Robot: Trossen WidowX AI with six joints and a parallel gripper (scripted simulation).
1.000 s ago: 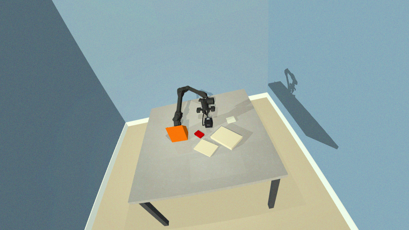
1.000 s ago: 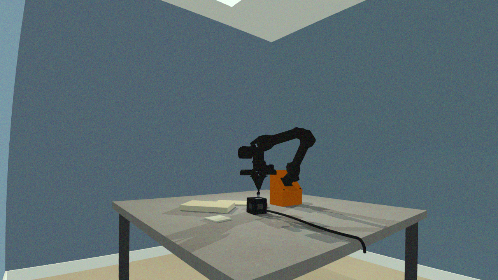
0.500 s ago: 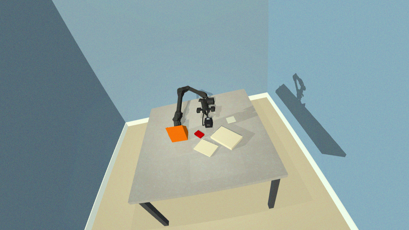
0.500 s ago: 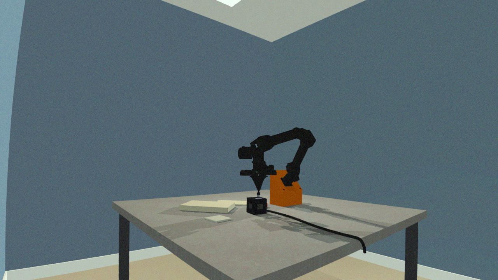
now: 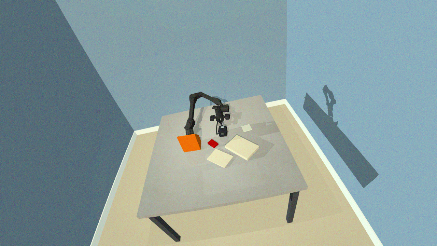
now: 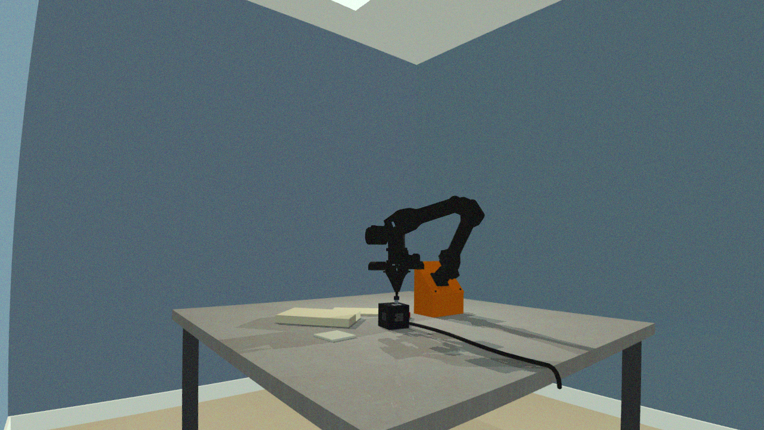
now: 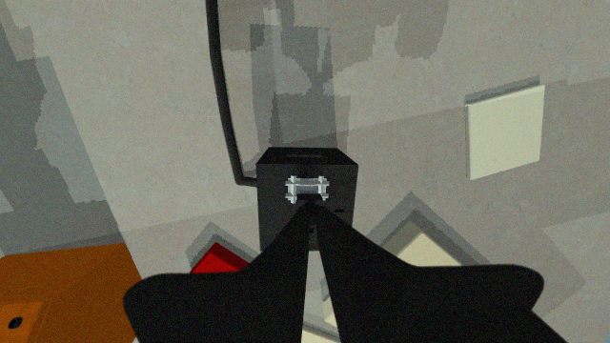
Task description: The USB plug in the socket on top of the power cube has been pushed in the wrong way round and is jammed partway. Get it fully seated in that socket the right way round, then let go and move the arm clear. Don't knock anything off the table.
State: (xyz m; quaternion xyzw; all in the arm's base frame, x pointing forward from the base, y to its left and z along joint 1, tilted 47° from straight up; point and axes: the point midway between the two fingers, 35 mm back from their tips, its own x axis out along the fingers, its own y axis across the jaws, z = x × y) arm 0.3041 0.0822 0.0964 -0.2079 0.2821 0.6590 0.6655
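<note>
My gripper tip is now 20 mm above the usb plug. From my gripper tip the other things lie so: silver-framed usb socket 50 mm below; small cream tile 240 mm ahead, 10 mm to the left, 120 mm below; red block 110 mm behind, 150 mm to the right, 110 mm below.
</note>
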